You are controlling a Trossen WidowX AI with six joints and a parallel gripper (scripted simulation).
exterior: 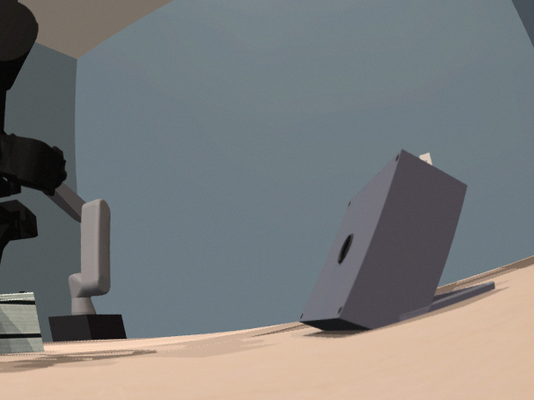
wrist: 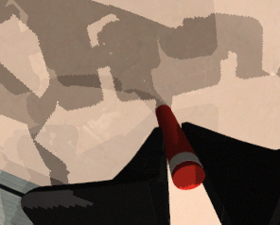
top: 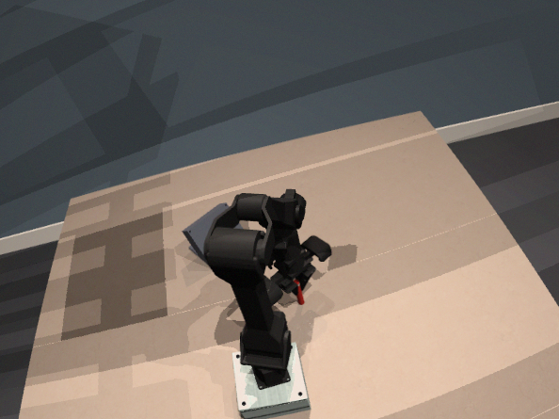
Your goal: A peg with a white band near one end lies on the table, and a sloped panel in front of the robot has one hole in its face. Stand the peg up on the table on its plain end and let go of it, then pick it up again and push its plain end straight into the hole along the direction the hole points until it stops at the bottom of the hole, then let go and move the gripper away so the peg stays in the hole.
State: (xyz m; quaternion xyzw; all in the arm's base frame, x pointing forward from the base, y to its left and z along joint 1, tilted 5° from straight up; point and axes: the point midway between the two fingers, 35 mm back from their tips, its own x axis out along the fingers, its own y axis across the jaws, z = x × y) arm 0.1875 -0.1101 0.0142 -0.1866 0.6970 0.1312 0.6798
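My gripper tip is now 27 cm short of the sloped panel and 15 cm to the right of it. From my gripper tip the other things lie so: red peg (2 cm above).
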